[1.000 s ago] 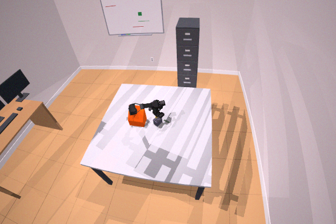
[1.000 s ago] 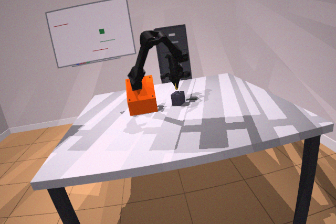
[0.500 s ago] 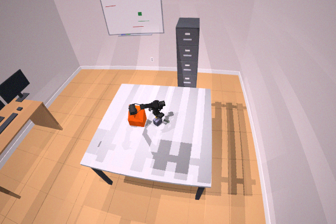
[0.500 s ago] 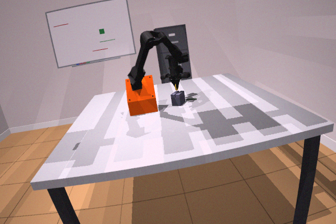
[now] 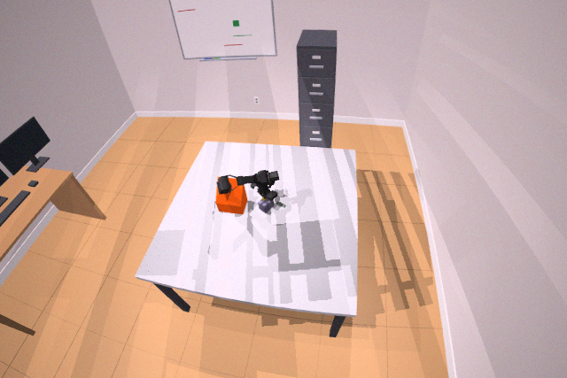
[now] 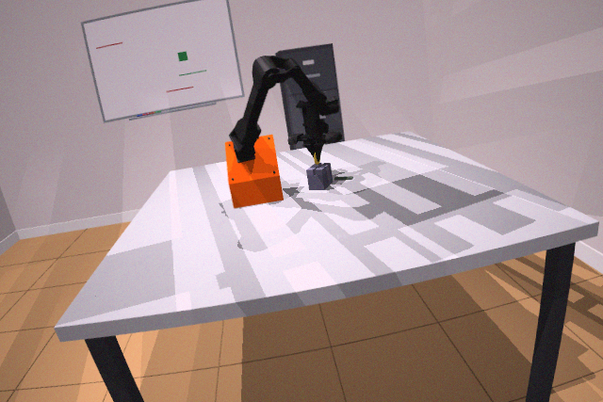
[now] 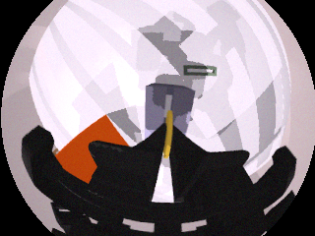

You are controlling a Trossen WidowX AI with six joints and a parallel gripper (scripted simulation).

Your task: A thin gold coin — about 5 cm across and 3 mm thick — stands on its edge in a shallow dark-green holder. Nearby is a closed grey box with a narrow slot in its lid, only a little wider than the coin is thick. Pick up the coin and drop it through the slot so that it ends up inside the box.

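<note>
Right now my gripper tip is 10 mm below the gold coin.
</note>
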